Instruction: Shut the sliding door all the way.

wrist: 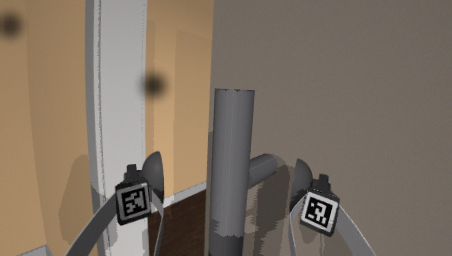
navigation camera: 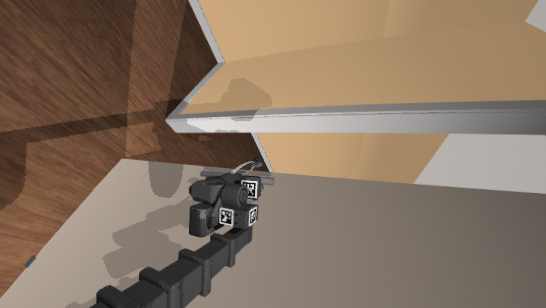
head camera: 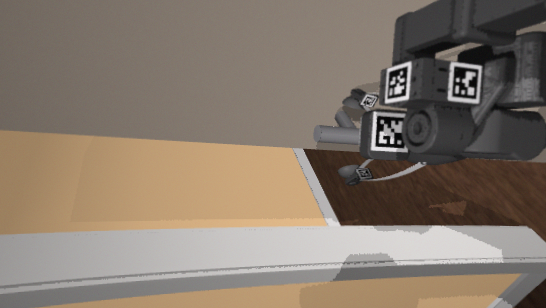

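Places are measured from the robot's base along level axes (x ahead, y left, z up), in metres.
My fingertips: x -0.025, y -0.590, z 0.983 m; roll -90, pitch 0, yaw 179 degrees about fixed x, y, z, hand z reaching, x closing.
Behind a point stands the place of what it marks.
The sliding door (head camera: 170, 70) @(x -0.096, y -0.580, z 1.263 m) (navigation camera: 380, 240) @(x -0.150, y -0.539, z 1.369 m) (wrist: 360, 75) @(x -0.113, y -0.567, z 1.066 m) is a plain grey-brown panel. Its grey bar handle (head camera: 335, 134) @(x -0.026, y -0.549, z 1.027 m) (navigation camera: 267, 181) @(x -0.026, y -0.548, z 1.034 m) (wrist: 232, 145) @(x -0.027, y -0.548, z 1.017 m) stands off the panel near the door's edge on a short round mount. A gap with tan wall and dark floor shows between the door's edge and the pale frame (head camera: 175, 255) @(x 0.258, y -0.974, z 1.196 m) (navigation camera: 350, 121) @(x 0.258, y -0.974, z 1.309 m) (wrist: 120, 75) @(x 0.252, y -0.981, z 1.082 m). My gripper (head camera: 351, 136) @(x -0.025, y -0.590, z 0.984 m) (wrist: 226, 173) @(x -0.025, y -0.590, z 0.984 m) is open, with one fingertip on each side of the handle and neither touching it. In the navigation camera view, one fingertip is hidden behind the wrist.
A tan wall (head camera: 190, 185) @(x 0.245, y -2.567, z 0.942 m) (navigation camera: 340, 155) @(x 0.116, y -2.737, z 1.310 m) (wrist: 177, 100) @(x 0.401, y -2.360, z 0.963 m) with a white baseboard (head camera: 315, 185) @(x 0.226, y -2.570, z 0.045 m) (navigation camera: 262, 152) @(x 0.108, y -2.724, z 0.045 m) shows through the gap. Dark wooden floor (head camera: 380, 200) @(x 0.236, y -1.854, z 0.001 m) (navigation camera: 75, 65) @(x 0.468, y -0.412, z 0.000 m) (wrist: 182, 225) @(x 0.270, y -1.976, z 0.000 m) lies below. My telescoping arm (navigation camera: 185, 275) @(x -0.086, y -0.172, z 1.087 m) reaches along the door's face, casting shadows on it.
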